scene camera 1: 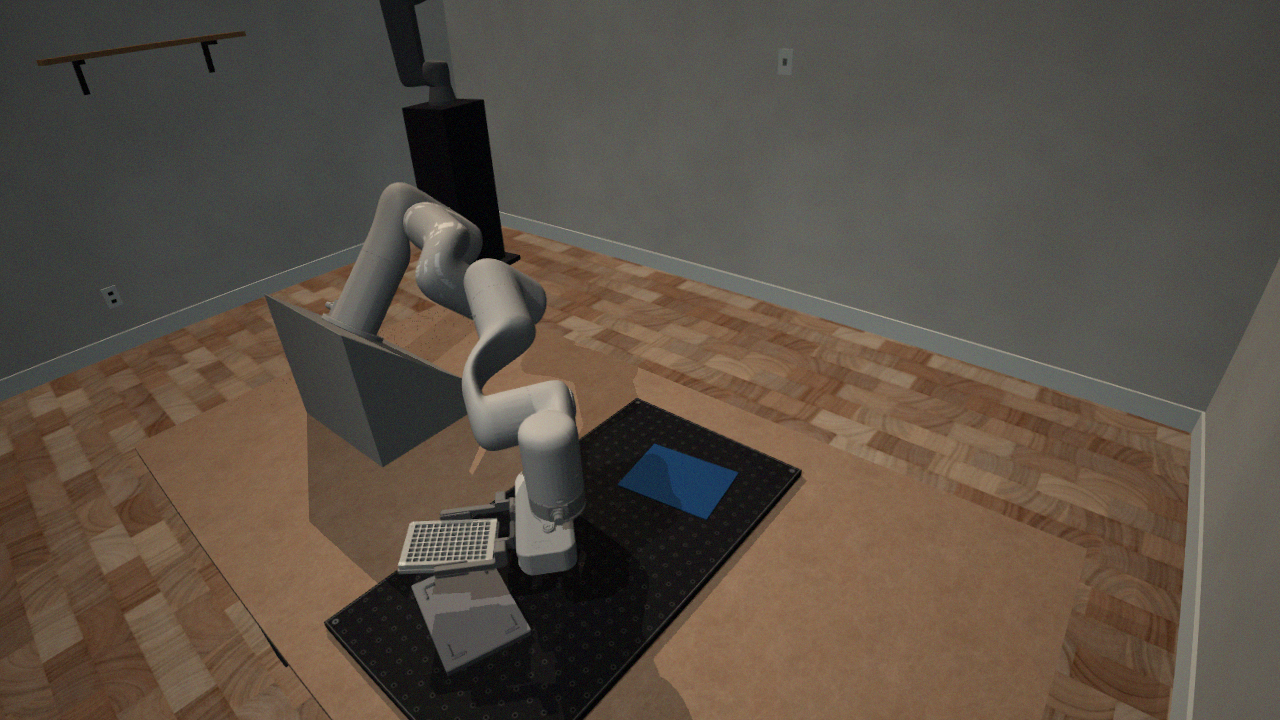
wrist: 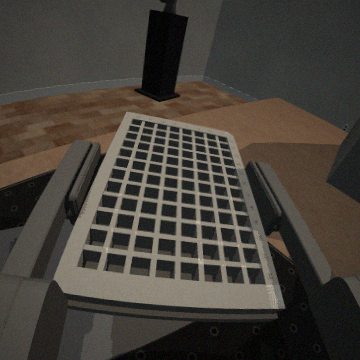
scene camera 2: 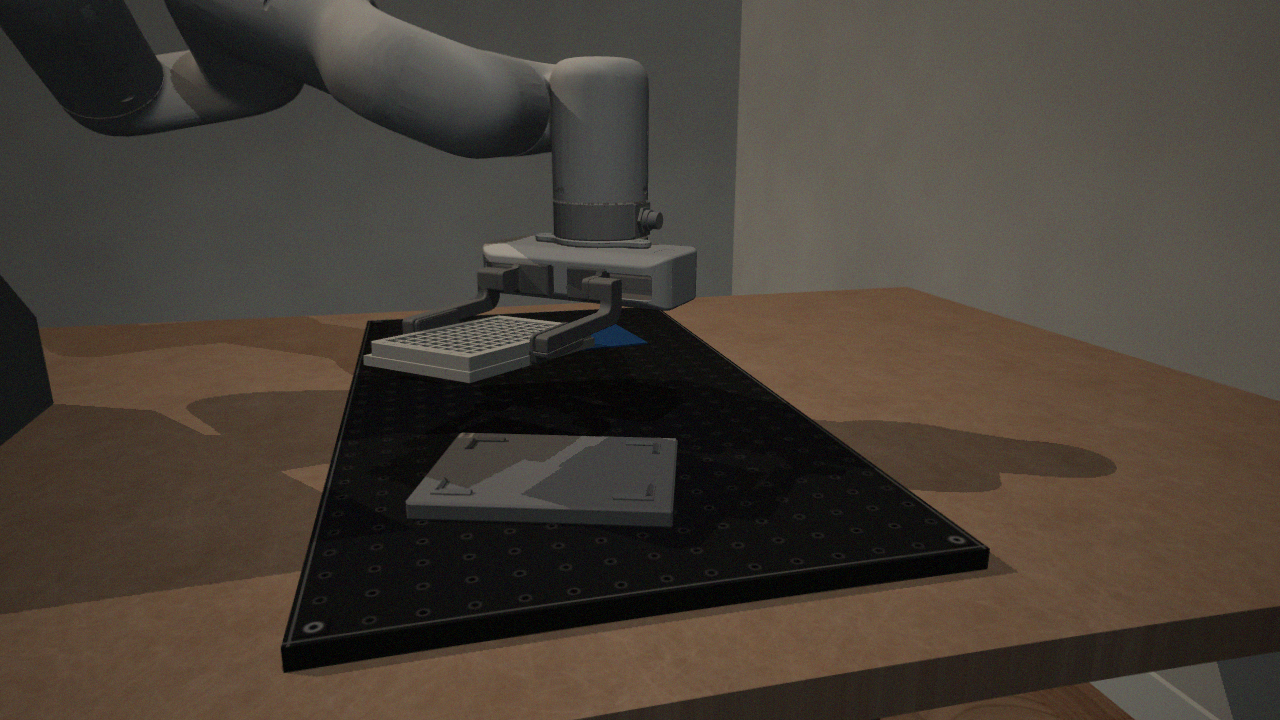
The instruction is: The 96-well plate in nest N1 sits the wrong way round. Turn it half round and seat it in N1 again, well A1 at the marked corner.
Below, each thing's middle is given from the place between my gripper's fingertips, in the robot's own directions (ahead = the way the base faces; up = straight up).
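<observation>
If you go by my hand, the grey nest N1 (scene camera 2: 557, 479) is 90 mm below it, 20 mm to the right of it and 50 mm ahead of it. The white 96-well plate (scene camera 2: 470, 351) is 10 mm below my hand, 10 mm to the left of it and 10 mm ahead of it, and there's a flat blue rectangle (scene camera 1: 692, 485) that's 100 mm below my hand, 370 mm to the left of it and 180 mm ahead of it.
</observation>
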